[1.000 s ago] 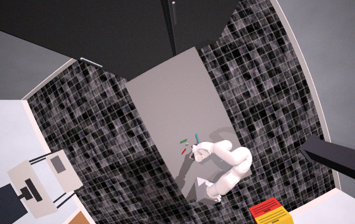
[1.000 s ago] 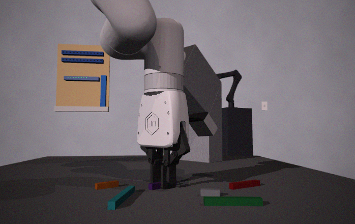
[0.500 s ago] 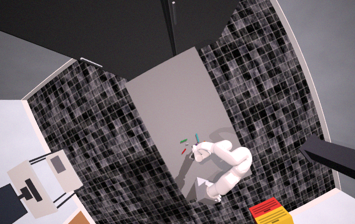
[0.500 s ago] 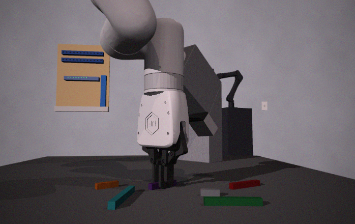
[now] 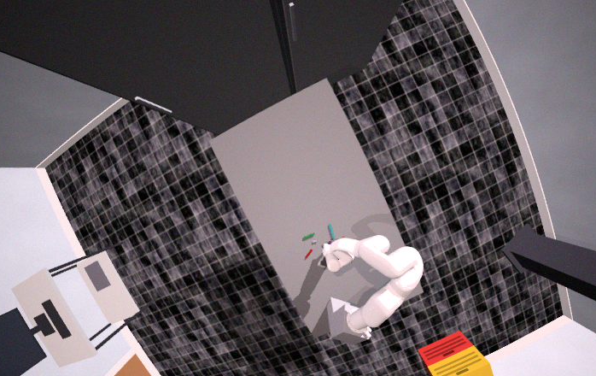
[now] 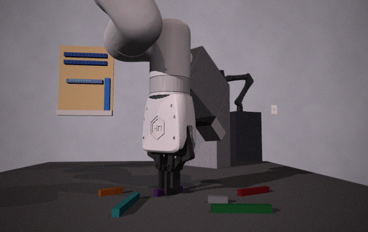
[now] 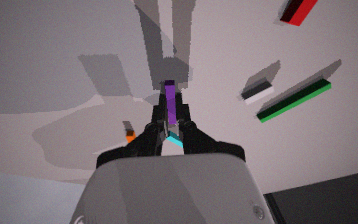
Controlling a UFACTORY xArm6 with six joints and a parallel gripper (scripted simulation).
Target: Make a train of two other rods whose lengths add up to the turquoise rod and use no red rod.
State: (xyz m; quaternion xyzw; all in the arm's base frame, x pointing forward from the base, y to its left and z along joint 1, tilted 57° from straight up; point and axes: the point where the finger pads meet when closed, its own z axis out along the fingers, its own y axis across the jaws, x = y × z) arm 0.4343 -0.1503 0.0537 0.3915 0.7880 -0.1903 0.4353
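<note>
The orange rod is 4 cm behind my hand, 9 cm to the right of it and 2 cm below it. From my hand the other things lie so: turquoise rod (6 cm ahead, 8 cm to the right, 2 cm below); then grey rod (9 cm ahead, 5 cm to the left, 2 cm below); then purple rod (2 cm below).
</note>
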